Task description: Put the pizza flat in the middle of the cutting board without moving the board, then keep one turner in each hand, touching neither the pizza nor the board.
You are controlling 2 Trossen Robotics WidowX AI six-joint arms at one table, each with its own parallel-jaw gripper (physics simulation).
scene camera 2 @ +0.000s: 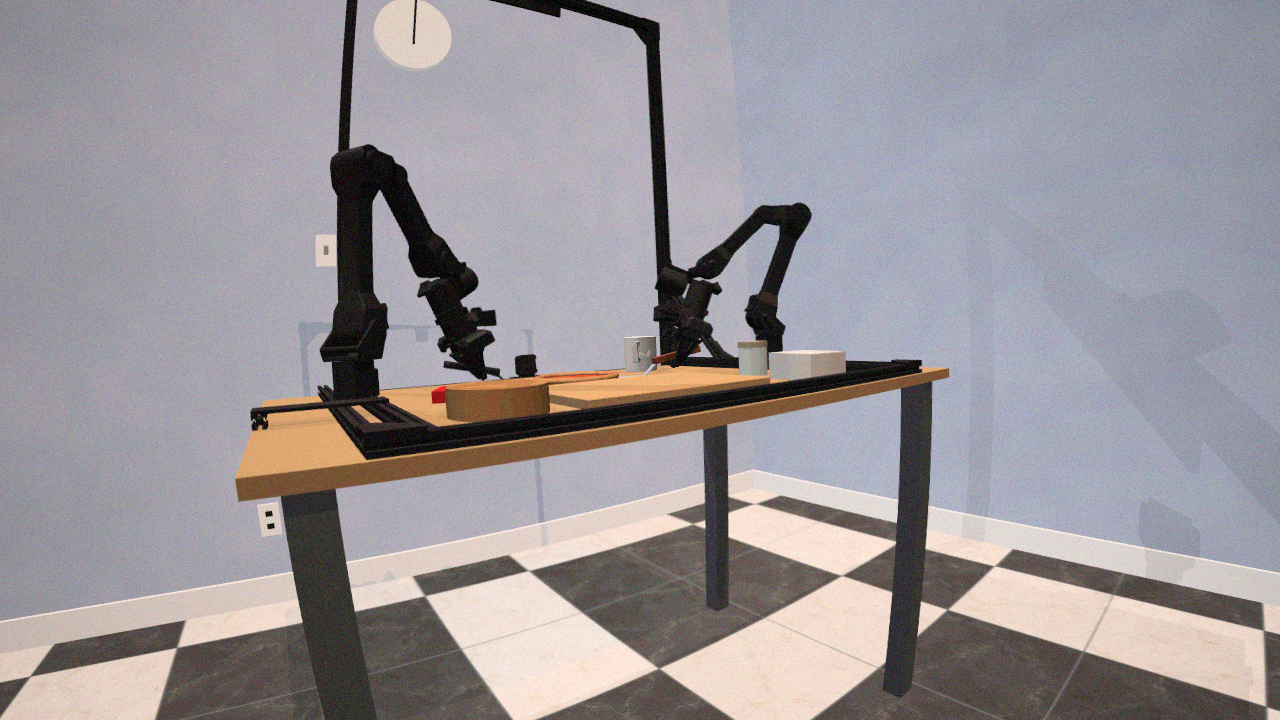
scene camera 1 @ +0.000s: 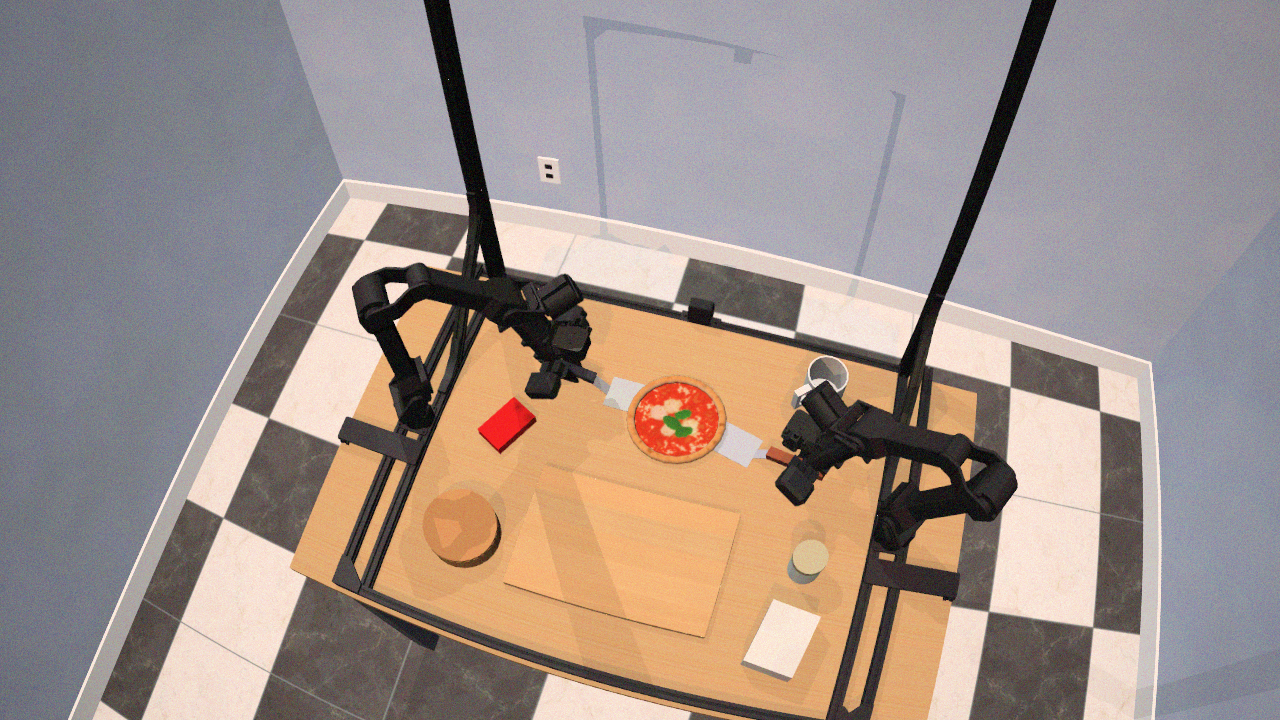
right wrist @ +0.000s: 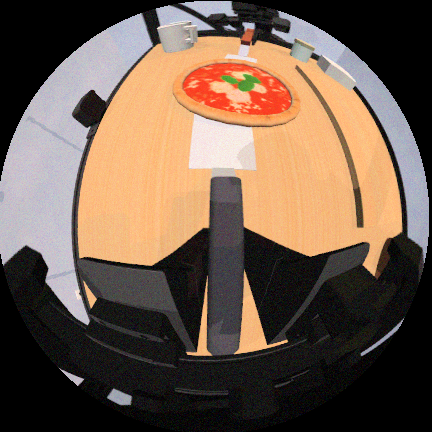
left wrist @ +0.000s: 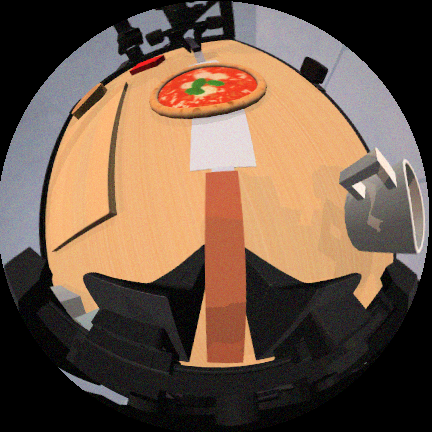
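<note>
The pizza is face up, behind the cutting board and apart from it. My left gripper is shut on the brown-handled turner; its blade's front end is hidden under the pizza's right rim in scene camera 1. My right gripper is shut on the grey-handled turner; its blade's front end is hidden under the opposite rim. I cannot tell whether the pizza is raised off the table.
In scene camera 1, a red block and a round wooden block stand left of the board. A mug stands behind the left gripper. A jar and a white box stand right of the board.
</note>
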